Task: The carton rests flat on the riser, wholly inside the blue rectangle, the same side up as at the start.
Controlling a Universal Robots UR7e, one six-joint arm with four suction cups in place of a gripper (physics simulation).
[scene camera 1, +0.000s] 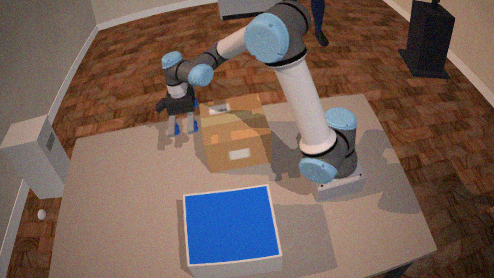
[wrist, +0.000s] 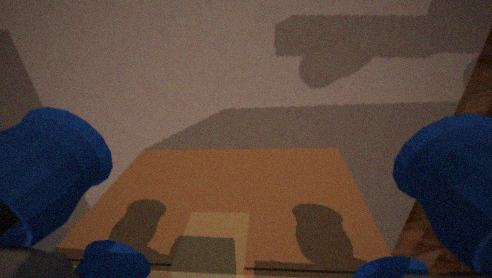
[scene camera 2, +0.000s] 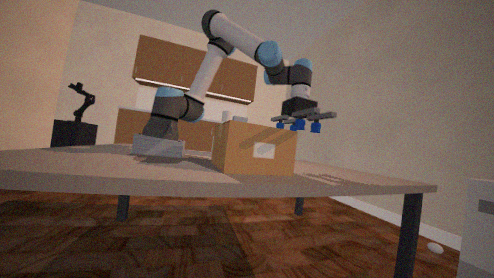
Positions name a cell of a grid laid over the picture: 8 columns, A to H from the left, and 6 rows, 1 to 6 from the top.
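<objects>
Brown carton (scene camera 1: D3), 125 cm from the lens. Riser with blue rectangle (scene camera 1: D5), 105 cm from the lens. Brown carton and riser with blue rectangle, marked spots 36 cm apart.
</objects>
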